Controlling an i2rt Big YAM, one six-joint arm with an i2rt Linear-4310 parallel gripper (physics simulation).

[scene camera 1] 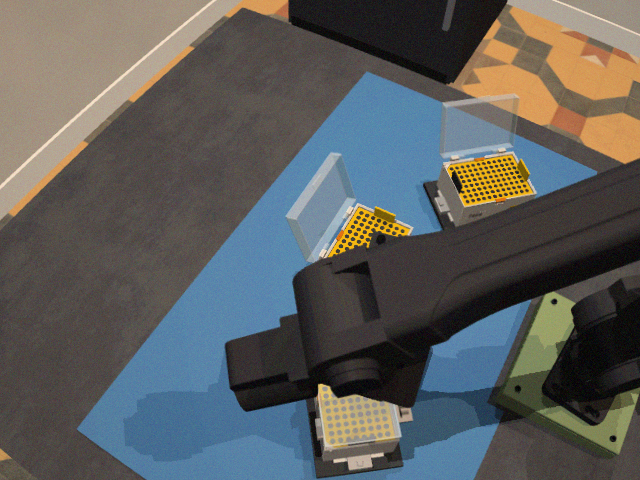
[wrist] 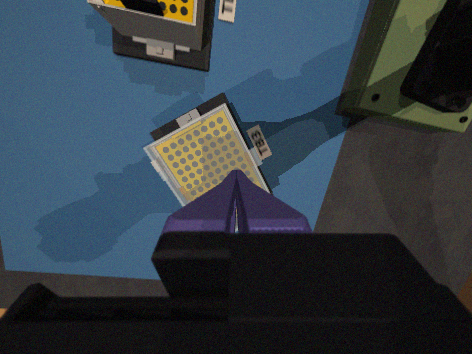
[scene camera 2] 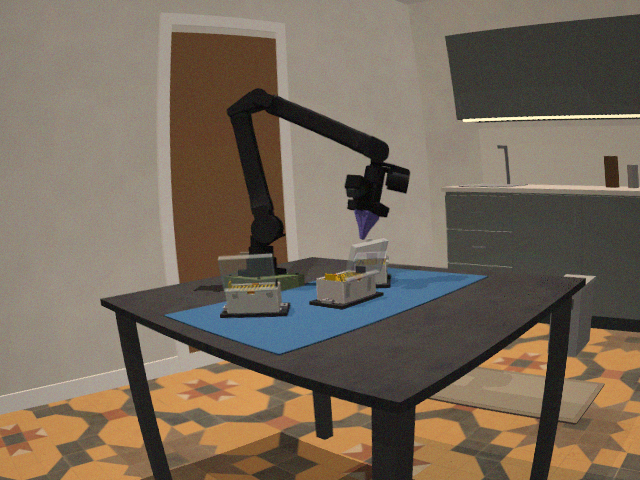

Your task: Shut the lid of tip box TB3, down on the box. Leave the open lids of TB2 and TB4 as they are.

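Places are measured from the arm's base along level axes (x right, y ahead, z up), in centimetres.
Where they show: gripper, fingertip midpoint: (wrist: pixel 236 177) (scene camera 2: pixel 361 239); arm's base, origin of the base link: (scene camera 1: pixel 586 372) (wrist: pixel 455 50).
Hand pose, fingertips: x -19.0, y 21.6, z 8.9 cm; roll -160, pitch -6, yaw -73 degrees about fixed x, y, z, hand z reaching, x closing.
Each offset is from my fingertips to the centre of the thing. "spot": to the spot under its first point. Level surfaces: height alone.
Tip box TB3 {dz -8.4, dx -1.2, dy +0.2 cm} (scene camera 1: pixel 356 450) (wrist: pixel 258 142) stands on the blue mat, its label readable in the wrist view. Its clear lid {spot: dz -4.5, dx -4.4, dy -0.8 cm} (scene camera 1: pixel 356 415) (wrist: pixel 195 150) lies over the yellow tip rack and looks level and flush with the box rim; the part under my fingers is hidden. My gripper (scene camera 2: pixel 363 237) (wrist: pixel 236 177) is shut and empty, with purple fingertips pointing down above TB3; the arm hides it in scene camera 1. Two other boxes, a middle one {dz -8.9, dx +16.0, dy +10.2 cm} (scene camera 1: pixel 356 227) (scene camera 2: pixel 346 287) (wrist: pixel 150 30) and a far one (scene camera 1: pixel 488 180) (scene camera 2: pixel 253 299), have upright open lids; I cannot read which is TB2 or TB4.
The blue mat {dz -12.2 cm} (scene camera 1: pixel 248 273) (scene camera 2: pixel 289 335) lies on the dark table {dz -12.6 cm} (scene camera 1: pixel 129 155) (scene camera 2: pixel 392 356). The arm's green base plate (scene camera 1: pixel 522 361) (wrist: pixel 390 65) is at the right in scene camera 1. The middle box's open lid {spot: dz -2.7, dx +15.6, dy +18.4 cm} (scene camera 1: pixel 323 206) (scene camera 2: pixel 361 254) rises between TB3 and the far box.
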